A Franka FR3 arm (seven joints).
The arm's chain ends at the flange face. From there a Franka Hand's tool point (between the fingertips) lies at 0.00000 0.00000 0.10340 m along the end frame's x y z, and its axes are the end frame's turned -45 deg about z.
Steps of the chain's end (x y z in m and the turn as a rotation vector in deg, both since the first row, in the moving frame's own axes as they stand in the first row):
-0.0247, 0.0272, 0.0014, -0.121, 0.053, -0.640
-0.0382, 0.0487, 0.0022, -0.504, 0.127, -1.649
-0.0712, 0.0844, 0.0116, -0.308, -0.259, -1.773
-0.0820, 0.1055, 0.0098, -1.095, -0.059, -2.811
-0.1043, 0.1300, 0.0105, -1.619, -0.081, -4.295
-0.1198, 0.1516, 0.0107, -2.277, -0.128, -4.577
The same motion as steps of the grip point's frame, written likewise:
-0.0368, 0.0020, 0.0014, -0.123, -0.048, -0.640
-0.0619, 0.0082, 0.0022, -0.446, -0.267, -1.649
-0.1107, 0.0094, 0.0116, -0.035, -0.401, -1.773
-0.1340, 0.0180, 0.0098, -0.733, -0.816, -2.811
-0.1678, 0.0202, 0.0105, -1.088, -1.202, -4.295
-0.1949, 0.0253, 0.0106, -1.520, -1.701, -4.577

